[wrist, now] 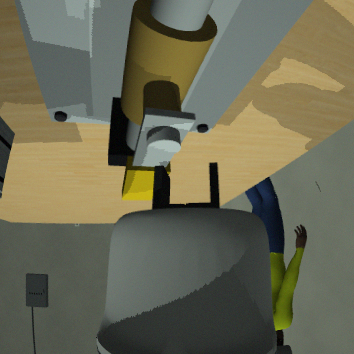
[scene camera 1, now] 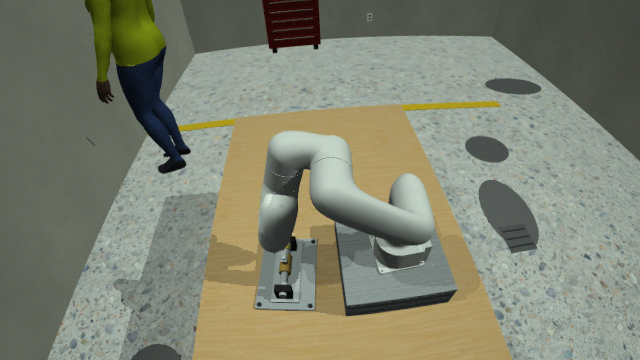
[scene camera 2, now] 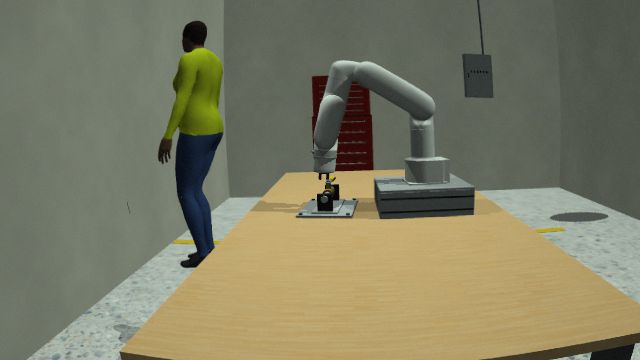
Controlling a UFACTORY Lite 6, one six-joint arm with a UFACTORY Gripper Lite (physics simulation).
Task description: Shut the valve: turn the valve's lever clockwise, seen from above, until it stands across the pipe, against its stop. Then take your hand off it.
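Note:
The brass valve body (scene camera 1: pixel 285 266) (scene camera 2: pixel 329 190) (wrist: pixel 160 65) sits on the pipe (scene camera 1: pixel 284 278) (wrist: pixel 182 12) above a grey mounting plate (scene camera 1: pixel 309 272) (wrist: pixel 260 30). Its lever, with a yellow handle (scene camera 2: pixel 333 178) (wrist: pixel 138 186), points to the far side. It stands a little clockwise of the pipe's line, nearer along it than across it. My gripper (scene camera 2: pixel 324 177) (wrist: pixel 187 170) is open, with nothing between its fingers. In the wrist view one finger is close beside the yellow handle, on the side away from the robot's base; contact cannot be told. The arm hides the gripper in scene camera 1.
The robot's base stands on a grey block (scene camera 1: pixel 400 290) (scene camera 2: pixel 425 200) to the right of the valve, on the wooden table (scene camera 1: pixel 350 335) (scene camera 2: pixel 350 280). A black pipe support (scene camera 1: pixel 283 291) (scene camera 2: pixel 325 201) holds the near pipe end. A person (scene camera 1: pixel 135 55) (scene camera 2: pixel 200 100) stands left of the table.

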